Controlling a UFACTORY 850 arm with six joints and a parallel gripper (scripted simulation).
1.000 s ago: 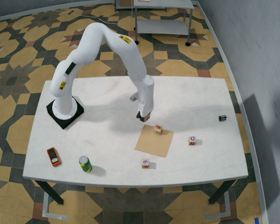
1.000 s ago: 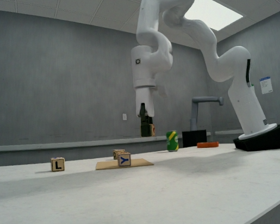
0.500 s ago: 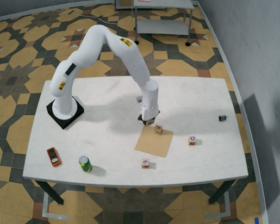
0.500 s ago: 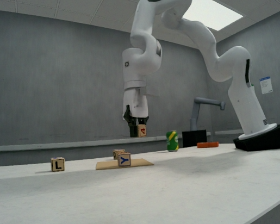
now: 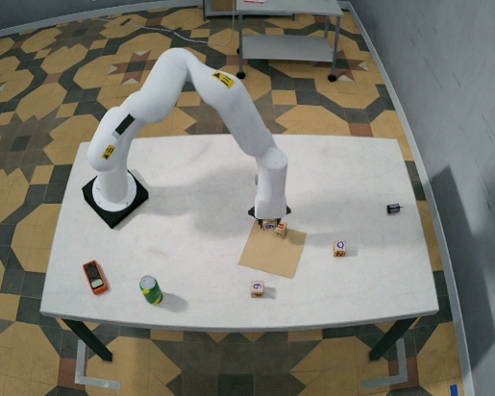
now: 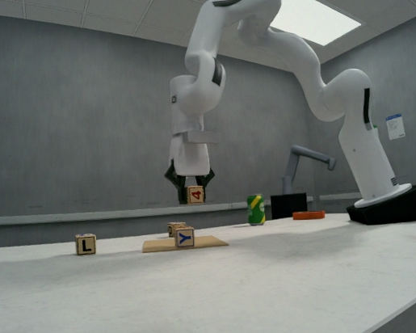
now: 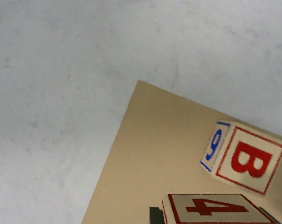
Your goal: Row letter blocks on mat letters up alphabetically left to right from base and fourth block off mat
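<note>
Now: the tan mat 20 mm ahead of my hand, 40 mm to the right of it and 120 mm below it. The rest, counted from my hand: Q block 250 mm ahead, 90 mm to the right, 100 mm below; green can 420 mm behind, 200 mm to the right, 60 mm below; J block right at my hand.
</note>
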